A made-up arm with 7 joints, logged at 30 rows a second.
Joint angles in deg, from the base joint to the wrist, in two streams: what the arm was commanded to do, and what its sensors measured. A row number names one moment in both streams.
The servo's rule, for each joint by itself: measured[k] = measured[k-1] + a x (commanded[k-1-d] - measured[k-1]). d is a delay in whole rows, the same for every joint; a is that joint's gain. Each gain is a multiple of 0.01, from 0.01 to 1. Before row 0 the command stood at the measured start. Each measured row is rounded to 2 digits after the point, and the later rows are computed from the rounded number. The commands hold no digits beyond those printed.
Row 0, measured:
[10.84 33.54 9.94 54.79 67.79 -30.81 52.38]
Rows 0 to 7, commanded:
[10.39 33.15 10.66 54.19 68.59 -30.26 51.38]
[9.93 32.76 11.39 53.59 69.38 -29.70 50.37]
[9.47 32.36 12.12 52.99 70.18 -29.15 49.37]
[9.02 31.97 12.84 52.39 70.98 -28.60 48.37]
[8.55 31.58 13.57 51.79 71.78 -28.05 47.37]
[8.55 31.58 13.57 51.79 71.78 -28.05 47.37]
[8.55 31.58 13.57 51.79 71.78 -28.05 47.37]
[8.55 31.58 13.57 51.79 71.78 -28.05 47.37]
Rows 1 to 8, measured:
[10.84 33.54 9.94 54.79 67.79 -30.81 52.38]
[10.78 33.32 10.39 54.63 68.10 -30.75 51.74]
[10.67 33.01 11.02 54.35 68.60 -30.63 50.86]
[10.51 32.65 11.71 53.98 69.22 -30.47 49.91]
[10.32 32.27 12.42 53.55 69.91 -30.26 48.92]
[10.09 31.88 13.14 53.07 70.64 -30.02 47.93]
[9.89 31.71 13.41 52.72 71.08 -29.80 47.57]
[9.72 31.64 13.51 52.47 71.35 -29.61 47.44]
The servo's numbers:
d 1
a 0.13 0.56 0.63 0.27 0.39 0.11 0.64

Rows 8 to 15, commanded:
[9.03 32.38 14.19 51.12 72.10 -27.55 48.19]
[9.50 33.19 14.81 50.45 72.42 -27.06 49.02]
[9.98 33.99 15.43 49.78 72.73 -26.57 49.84]
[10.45 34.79 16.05 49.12 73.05 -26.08 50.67]
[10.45 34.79 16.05 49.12 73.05 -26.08 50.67]
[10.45 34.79 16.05 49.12 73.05 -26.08 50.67]
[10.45 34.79 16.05 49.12 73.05 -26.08 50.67]
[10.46 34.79 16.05 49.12 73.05 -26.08 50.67]
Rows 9 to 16, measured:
[9.57 31.61 13.55 52.29 71.52 -29.44 47.40]
[9.50 32.04 13.95 51.97 71.75 -29.23 47.91]
[9.50 32.68 14.49 51.56 72.01 -28.99 48.62]
[9.56 33.41 15.08 51.08 72.29 -28.72 49.40]
[9.68 34.18 15.69 50.55 72.59 -28.43 50.21]
[9.78 34.52 15.92 50.16 72.77 -28.17 50.50]
[9.87 34.67 16.00 49.88 72.88 -27.94 50.61]
[9.95 34.74 16.03 49.67 72.95 -27.74 50.65]

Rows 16 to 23, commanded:
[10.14 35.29 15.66 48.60 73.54 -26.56 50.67]
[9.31 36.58 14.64 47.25 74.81 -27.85 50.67]
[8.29 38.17 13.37 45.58 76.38 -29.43 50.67]
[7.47 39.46 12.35 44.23 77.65 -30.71 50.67]
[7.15 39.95 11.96 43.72 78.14 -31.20 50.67]
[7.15 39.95 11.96 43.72 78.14 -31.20 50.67]
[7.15 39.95 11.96 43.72 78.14 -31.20 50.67]
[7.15 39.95 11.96 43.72 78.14 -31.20 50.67]
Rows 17 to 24, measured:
[10.02 34.77 16.04 49.52 72.99 -27.56 50.66]
[10.04 35.06 15.80 49.27 73.20 -27.45 50.67]
[9.95 35.91 15.07 48.72 73.83 -27.49 50.67]
[9.73 37.18 14.00 47.87 74.82 -27.70 50.67]
[9.44 38.46 12.96 46.89 75.92 -28.03 50.67]
[9.14 39.29 12.33 46.03 76.79 -28.38 50.67]
[8.88 39.66 12.10 45.41 77.32 -28.69 50.67]
[8.66 39.82 12.01 44.95 77.64 -28.97 50.67]

